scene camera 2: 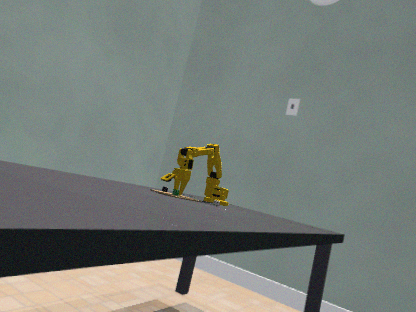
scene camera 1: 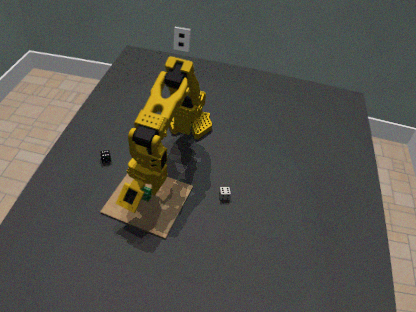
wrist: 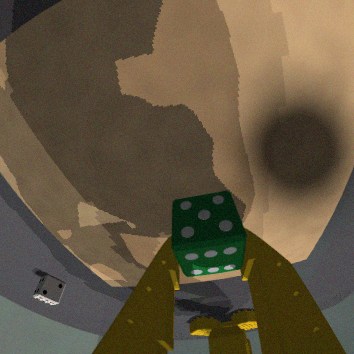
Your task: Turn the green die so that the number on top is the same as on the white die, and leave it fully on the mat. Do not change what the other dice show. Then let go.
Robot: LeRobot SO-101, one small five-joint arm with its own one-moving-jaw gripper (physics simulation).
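Frame: origin at the arm's base, x back, y right, z up, level; centimetres.
Seen in the pictures: end effector, tool point: [scene camera 2: 179,194] [scene camera 1: 152,193] [wrist: 182,244]; arm's base, origin of the base link: [scene camera 2: 212,202] [scene camera 1: 187,130] [wrist: 223,316].
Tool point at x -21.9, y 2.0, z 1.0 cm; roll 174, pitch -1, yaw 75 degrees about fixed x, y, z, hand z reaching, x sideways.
Observation:
Offsets run from my tool point to a thing's middle. Level surfaces: height alone.
The green die {dx -0.8, dy +1.1, dz +0.4 cm} [scene camera 1: 146,193] [scene camera 2: 175,192] [wrist: 209,232] is held between the two jaws, low over the wooden mat {dx -1.1, dy +0.6, dz -0.8 cm} [scene camera 1: 166,220] [wrist: 200,50]. In the wrist view its upward face shows six pips and its side away from the base shows five. It looks nearly level; whether it touches the mat cannot be told. My gripper [scene camera 1: 149,196] [scene camera 2: 179,193] [wrist: 211,260] is shut on it, jaws pressing on two opposite sides. The white die {dx +4.1, dy -14.1, dz +0.0 cm} [scene camera 1: 225,193] [wrist: 50,290] stands right of the mat in scene camera 1, six on top.
The black die {dx +6.8, dy +12.9, dz +0.0 cm} [scene camera 1: 105,157] [scene camera 2: 165,189] stands on the dark table {dz -1.0 cm} [scene camera 1: 290,225] [scene camera 2: 100,210], off the mat, beyond its upper left corner in scene camera 1. The arm's base [scene camera 1: 187,122] [scene camera 2: 216,195] stands behind the mat. Arm shadows fall across the mat.

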